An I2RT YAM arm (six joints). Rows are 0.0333 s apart.
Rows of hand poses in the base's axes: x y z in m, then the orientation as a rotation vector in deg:
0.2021 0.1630 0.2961 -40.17 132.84 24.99
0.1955 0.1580 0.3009 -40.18 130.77 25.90
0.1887 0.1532 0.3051 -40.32 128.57 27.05
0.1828 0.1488 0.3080 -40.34 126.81 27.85
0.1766 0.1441 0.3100 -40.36 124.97 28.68
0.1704 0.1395 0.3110 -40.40 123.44 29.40
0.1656 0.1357 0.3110 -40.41 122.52 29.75
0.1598 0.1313 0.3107 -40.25 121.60 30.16
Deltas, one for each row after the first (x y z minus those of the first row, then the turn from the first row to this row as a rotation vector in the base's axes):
-0.0066 -0.0050 0.0048 1.26 -1.59 0.44
-0.0134 -0.0098 0.0090 2.69 -3.20 1.06
-0.0193 -0.0142 0.0119 3.79 -4.52 1.47
-0.0255 -0.0189 0.0139 4.95 -5.89 1.90
-0.0317 -0.0235 0.0149 5.92 -7.02 2.30
-0.0365 -0.0273 0.0149 6.46 -7.72 2.50
-0.0423 -0.0317 0.0146 7.10 -8.41 2.60

